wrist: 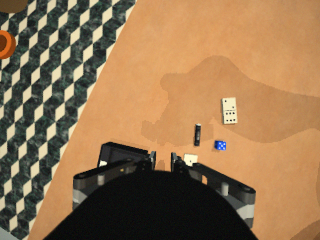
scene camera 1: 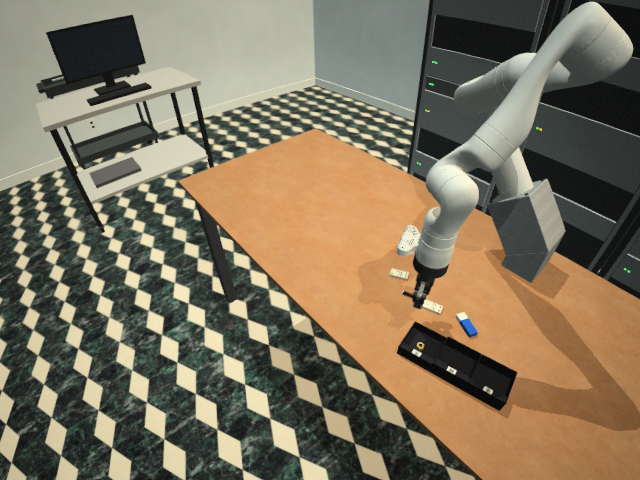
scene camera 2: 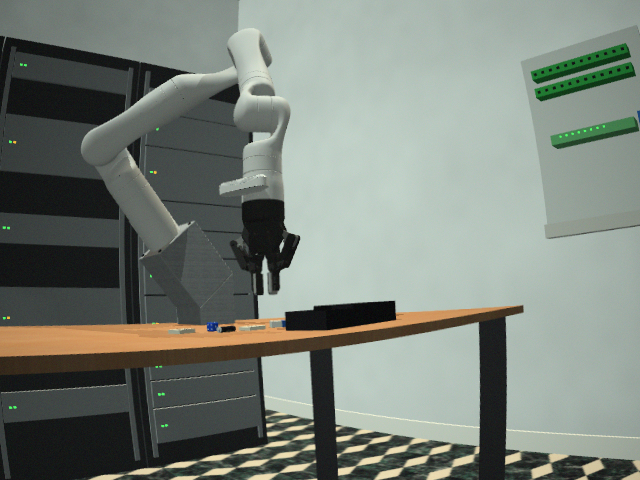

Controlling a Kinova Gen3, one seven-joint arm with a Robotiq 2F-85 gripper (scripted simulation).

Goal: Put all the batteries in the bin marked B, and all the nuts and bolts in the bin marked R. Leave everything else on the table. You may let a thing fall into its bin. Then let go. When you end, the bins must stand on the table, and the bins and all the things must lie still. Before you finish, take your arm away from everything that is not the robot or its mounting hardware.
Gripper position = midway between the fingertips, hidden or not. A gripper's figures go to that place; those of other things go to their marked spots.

Scene:
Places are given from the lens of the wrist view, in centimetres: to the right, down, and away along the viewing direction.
my gripper (wrist: pixel 163 158): 0, 6, 17
black bin (wrist: pixel 115 155): -9, 7, 23

